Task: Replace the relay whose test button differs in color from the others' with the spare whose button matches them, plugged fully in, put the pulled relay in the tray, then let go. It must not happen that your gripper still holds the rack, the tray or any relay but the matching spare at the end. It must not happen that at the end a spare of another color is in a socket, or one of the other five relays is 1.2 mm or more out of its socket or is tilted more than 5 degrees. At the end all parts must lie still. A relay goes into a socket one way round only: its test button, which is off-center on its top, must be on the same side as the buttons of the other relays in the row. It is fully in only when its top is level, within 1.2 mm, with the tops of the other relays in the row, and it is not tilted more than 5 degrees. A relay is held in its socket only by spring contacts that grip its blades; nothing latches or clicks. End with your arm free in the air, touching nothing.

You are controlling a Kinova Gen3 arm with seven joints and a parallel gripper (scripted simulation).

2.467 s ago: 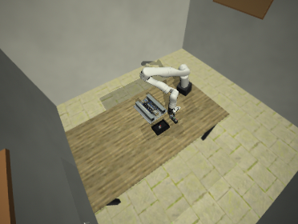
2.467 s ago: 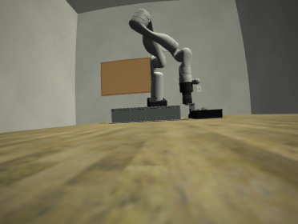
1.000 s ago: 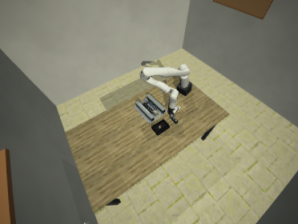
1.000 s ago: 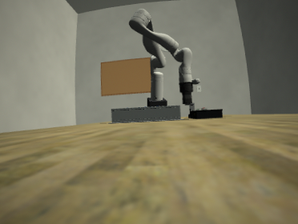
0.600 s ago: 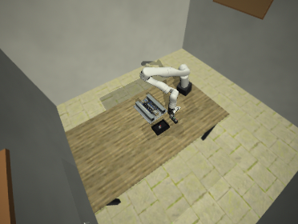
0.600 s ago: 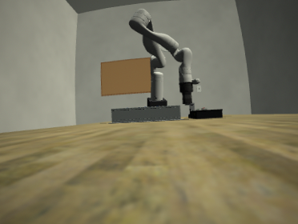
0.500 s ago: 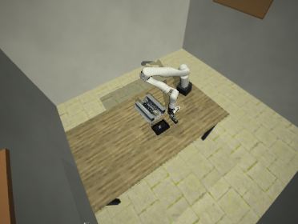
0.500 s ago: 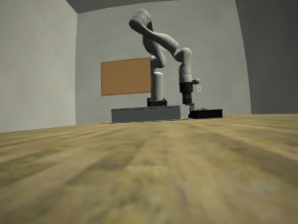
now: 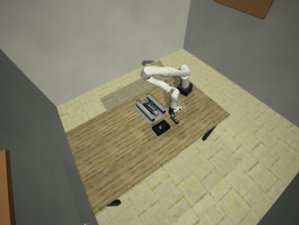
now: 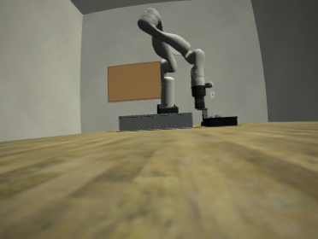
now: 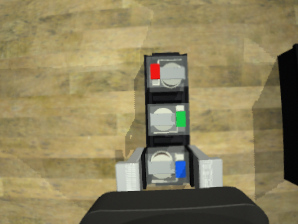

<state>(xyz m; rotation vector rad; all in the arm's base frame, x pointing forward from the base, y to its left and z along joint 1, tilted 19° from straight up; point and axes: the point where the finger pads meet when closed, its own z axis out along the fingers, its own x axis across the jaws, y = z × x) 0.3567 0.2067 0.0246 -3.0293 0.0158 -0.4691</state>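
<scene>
The spare relay lies 3 cm to the left of my hand and 2 cm below it. From my hand the other things lie so: black tray 18 cm ahead, 3 cm to the left, 3 cm below.
</scene>
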